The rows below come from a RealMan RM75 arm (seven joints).
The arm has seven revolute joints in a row. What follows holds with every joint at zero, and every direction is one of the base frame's.
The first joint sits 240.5 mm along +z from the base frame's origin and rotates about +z.
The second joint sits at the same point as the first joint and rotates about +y.
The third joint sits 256 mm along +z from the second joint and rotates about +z.
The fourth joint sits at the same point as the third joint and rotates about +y.
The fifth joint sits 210 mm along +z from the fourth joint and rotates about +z.
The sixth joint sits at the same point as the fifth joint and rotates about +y.
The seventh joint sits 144 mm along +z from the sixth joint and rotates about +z.
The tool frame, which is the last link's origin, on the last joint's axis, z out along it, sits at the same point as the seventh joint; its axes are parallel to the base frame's.
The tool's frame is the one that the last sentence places.
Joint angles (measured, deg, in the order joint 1, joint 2, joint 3, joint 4, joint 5, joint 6, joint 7), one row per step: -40.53 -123.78 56.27 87.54 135.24 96.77 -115.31; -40.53 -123.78 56.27 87.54 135.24 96.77 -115.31; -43.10 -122.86 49.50 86.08 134.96 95.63 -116.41; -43.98 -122.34 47.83 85.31 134.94 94.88 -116.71; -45.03 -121.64 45.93 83.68 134.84 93.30 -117.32; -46.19 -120.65 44.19 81.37 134.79 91.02 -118.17; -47.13 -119.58 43.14 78.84 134.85 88.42 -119.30; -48.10 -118.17 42.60 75.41 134.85 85.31 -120.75; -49.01 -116.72 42.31 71.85 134.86 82.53 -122.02; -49.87 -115.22 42.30 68.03 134.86 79.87 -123.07
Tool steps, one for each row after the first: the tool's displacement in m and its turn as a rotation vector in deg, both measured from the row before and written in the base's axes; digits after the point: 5 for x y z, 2 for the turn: 0.00000 0.00000 0.00000 0.00 0.00 0.00; -0.00052 0.01539 0.02303 4.75 -4.25 2.94; 0.00003 0.00568 0.00679 1.51 -1.06 0.74; -0.00110 0.00837 0.00710 1.88 -1.68 1.42; -0.00198 0.01055 0.00739 2.14 -1.82 1.83; -0.00290 0.01047 0.00573 1.92 -1.55 2.10; -0.00426 0.01192 0.00446 1.67 -1.55 2.58; -0.00486 0.01079 0.00328 1.19 -1.24 2.45; -0.00568 0.01008 0.00189 0.82 -0.93 2.36
